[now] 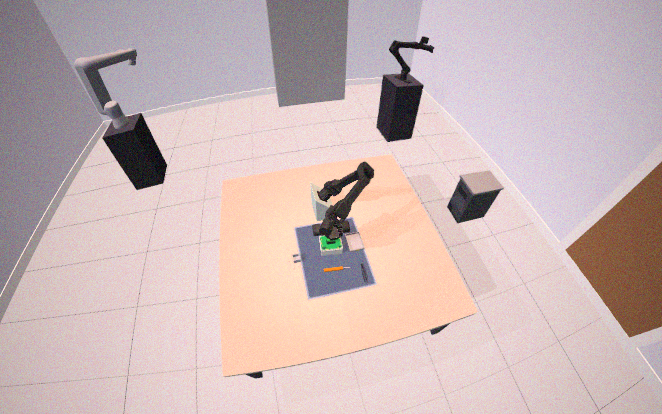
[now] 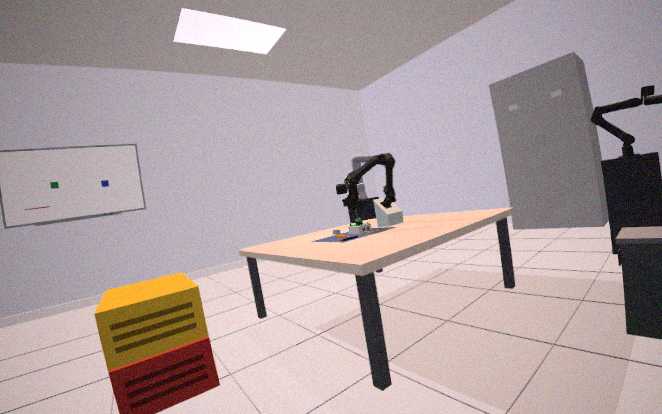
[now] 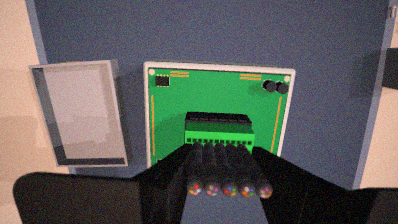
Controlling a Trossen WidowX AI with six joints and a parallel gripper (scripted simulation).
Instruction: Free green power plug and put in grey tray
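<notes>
Right now the green power plug is 20 mm below my gripper tip. From my gripper tip the other things lie so: blue mat: 50 mm ahead, 110 mm below.
</notes>
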